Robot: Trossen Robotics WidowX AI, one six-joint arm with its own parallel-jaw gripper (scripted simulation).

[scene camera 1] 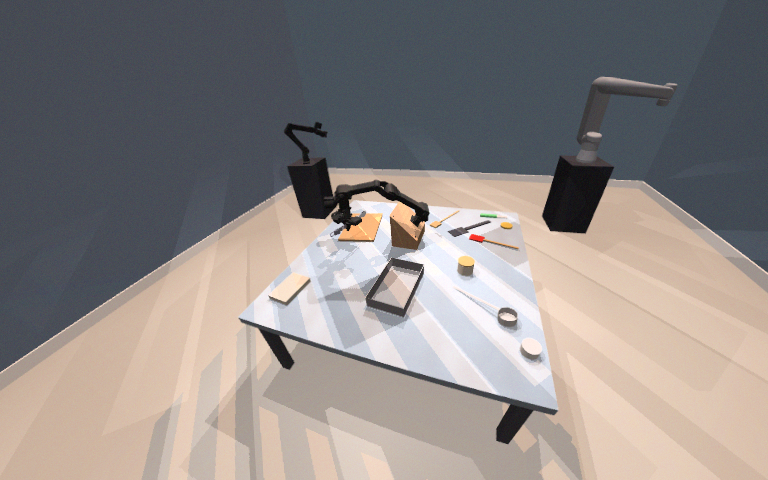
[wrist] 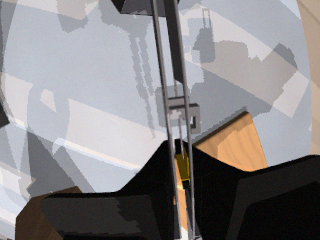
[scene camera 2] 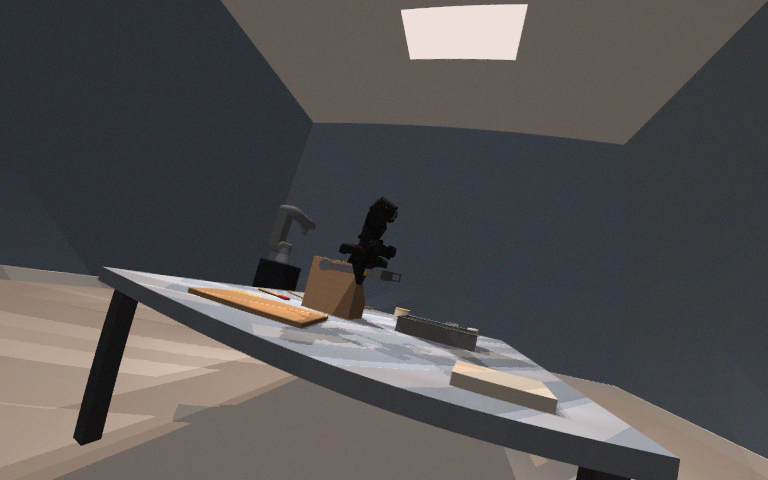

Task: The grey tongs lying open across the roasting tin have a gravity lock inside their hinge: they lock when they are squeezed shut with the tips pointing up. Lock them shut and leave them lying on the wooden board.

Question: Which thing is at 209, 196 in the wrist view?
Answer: My gripper.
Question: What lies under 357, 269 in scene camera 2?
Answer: My gripper.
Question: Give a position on a wooden board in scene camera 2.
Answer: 291, 315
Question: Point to a pale slab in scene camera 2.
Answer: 522, 391
